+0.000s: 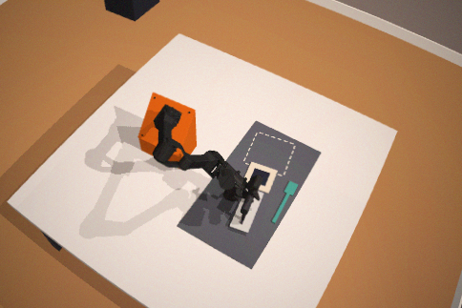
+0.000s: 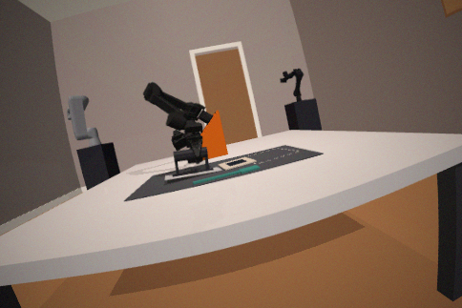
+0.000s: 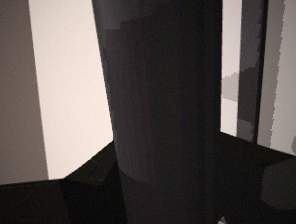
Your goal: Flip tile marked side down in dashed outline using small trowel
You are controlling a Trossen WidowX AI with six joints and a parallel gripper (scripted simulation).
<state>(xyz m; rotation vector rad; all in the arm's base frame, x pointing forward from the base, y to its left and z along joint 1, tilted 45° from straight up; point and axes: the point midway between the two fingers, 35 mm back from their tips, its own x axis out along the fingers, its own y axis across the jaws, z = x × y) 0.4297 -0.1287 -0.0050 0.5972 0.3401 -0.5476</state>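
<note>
My gripper tip is now 8 cm to the right of the grey mat, 7 cm above it and 5 cm past it. The rest, counted from my gripper tip: cream tile: 14 cm to the left, 5 cm below, 5 cm behind; then teal trowel: 10 cm to the left, 9 cm ahead, 5 cm below.
</note>
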